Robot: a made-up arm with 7 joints. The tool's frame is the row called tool.
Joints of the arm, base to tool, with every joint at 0 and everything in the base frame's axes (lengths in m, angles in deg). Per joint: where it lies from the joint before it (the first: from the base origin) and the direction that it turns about. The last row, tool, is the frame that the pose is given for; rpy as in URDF.
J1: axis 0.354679 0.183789 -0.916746 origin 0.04 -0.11 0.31
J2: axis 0.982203 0.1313 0.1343 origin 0 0 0.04
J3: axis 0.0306 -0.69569 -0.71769 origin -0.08 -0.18 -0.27
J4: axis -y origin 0 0.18 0.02
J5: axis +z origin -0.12 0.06 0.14
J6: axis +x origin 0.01 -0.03 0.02
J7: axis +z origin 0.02 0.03 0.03
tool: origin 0.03 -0.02 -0.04 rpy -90 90 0
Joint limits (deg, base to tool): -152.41..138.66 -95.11..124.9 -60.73..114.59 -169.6..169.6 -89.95..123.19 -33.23..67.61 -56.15..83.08
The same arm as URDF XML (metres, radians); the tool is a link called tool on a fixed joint. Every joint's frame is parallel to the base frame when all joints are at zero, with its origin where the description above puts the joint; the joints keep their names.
<robot name="arm">
  <joint name="J1" type="revolute">
    <parent link="base"/>
    <child link="link1"/>
    <origin xyz="0.04 -0.11 0.31"/>
    <axis xyz="0.354712 0.183806 -0.916731"/>
    <limit lower="-2.6601" upper="2.4201"/>
  </joint>
  <joint name="J2" type="revolute">
    <parent link="link1"/>
    <child link="link2"/>
    <origin xyz="0 0 0.04"/>
    <axis xyz="0.982203 0.1313 0.1343"/>
    <limit lower="-1.66" upper="2.1799"/>
  </joint>
  <joint name="J3" type="revolute">
    <parent link="link2"/>
    <child link="link3"/>
    <origin xyz="-0.08 -0.18 -0.27"/>
    <axis xyz="0.0306 -0.69569 -0.71769"/>
    <limit lower="-1.0599" upper="2"/>
  </joint>
  <joint name="J4" type="revolute">
    <parent link="link3"/>
    <child link="link4"/>
    <origin xyz="0 0.18 0.02"/>
    <axis xyz="0 -1 0"/>
    <limit lower="-2.9601" upper="2.9601"/>
  </joint>
  <joint name="J5" type="revolute">
    <parent link="link4"/>
    <child link="link5"/>
    <origin xyz="-0.12 0.06 0.14"/>
    <axis xyz="0 0 1"/>
    <limit lower="-1.5699" upper="2.1501"/>
  </joint>
  <joint name="J6" type="revolute">
    <parent link="link5"/>
    <child link="link6"/>
    <origin xyz="0.01 -0.03 0.02"/>
    <axis xyz="1 0 0"/>
    <limit lower="-0.58" upper="1.18"/>
  </joint>
  <joint name="J7" type="revolute">
    <parent link="link6"/>
    <child link="link7"/>
    <origin xyz="0.02 0.03 0.03"/>
    <axis xyz="0 0 1"/>
    <limit lower="-0.98" upper="1.45"/>
  </joint>
  <joint name="tool_joint" type="fixed">
    <parent link="link7"/>
    <child link="tool"/>
    <origin xyz="0.03 -0.02 -0.04" rpy="-1.5708 1.5708 0"/>
  </joint>
  <link name="base"/>
  <link name="link1"/>
  <link name="link2"/>
  <link name="link3"/>
  <link name="link4"/>
  <link name="link5"/>
  <link name="link6"/>
  <link name="link7"/>
  <link name="tool"/>
</robot>

